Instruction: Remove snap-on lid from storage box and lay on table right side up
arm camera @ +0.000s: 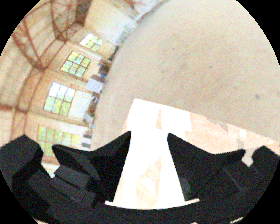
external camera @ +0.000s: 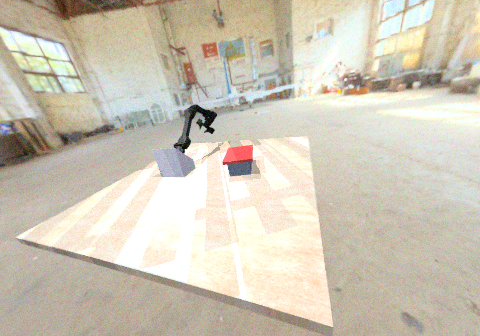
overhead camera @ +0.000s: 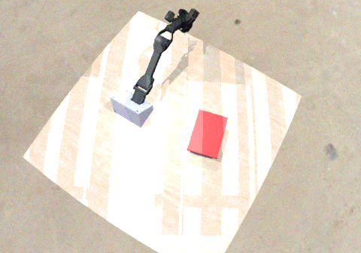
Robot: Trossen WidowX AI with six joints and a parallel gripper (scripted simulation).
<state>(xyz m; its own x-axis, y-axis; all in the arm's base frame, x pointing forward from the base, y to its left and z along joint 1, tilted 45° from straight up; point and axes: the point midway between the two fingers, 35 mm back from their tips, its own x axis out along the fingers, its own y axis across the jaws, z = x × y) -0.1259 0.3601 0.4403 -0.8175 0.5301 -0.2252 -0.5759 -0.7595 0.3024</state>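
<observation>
Now: gripper tip 580 mm short of the red lid, 520 mm to the left of it and 50 mm above it. From my gripper tip the other things lie so: storage box: 580 mm ahead, 520 mm to the right, 100 mm below.
</observation>
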